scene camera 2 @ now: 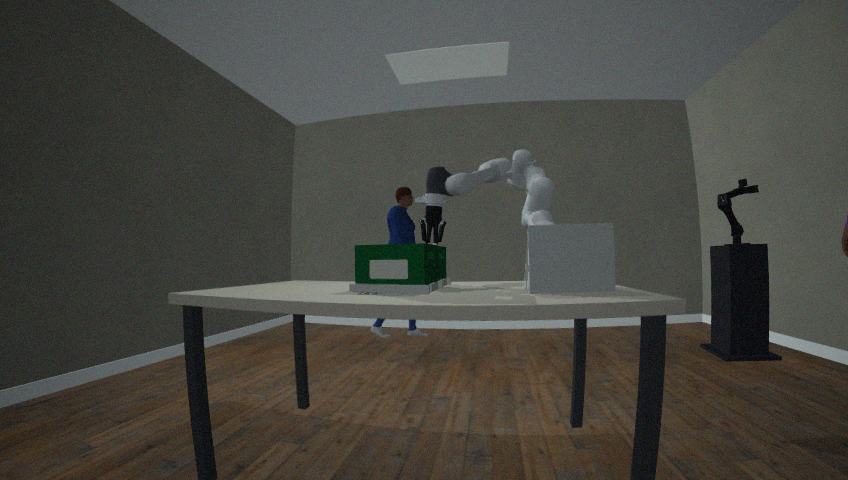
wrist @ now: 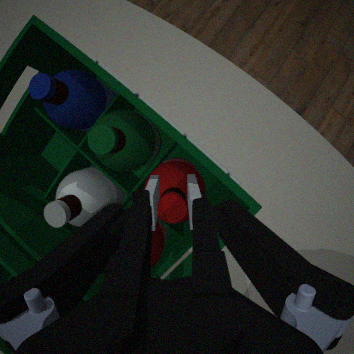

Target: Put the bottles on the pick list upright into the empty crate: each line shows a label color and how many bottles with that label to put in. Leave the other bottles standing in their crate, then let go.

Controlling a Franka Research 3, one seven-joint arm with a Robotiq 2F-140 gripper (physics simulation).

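Note:
The green crate has compartments with upright bottles. In the wrist view, a blue bottle stands near the far corner, a green bottle beside it, and a white bottle one row in. A red bottle stands in the same side row as the blue and green ones. My gripper points down over the crate and is shut on this red bottle, one finger on each side of its cap. Another red bottle is partly hidden behind my left finger. The pick list and empty crate cannot be made out.
The crate stands on the white table, with a pale grey base under it. A large light grey box stands at the right, by the arm's foot. A person in blue is behind the table. A black arm stands on a dark pedestal.

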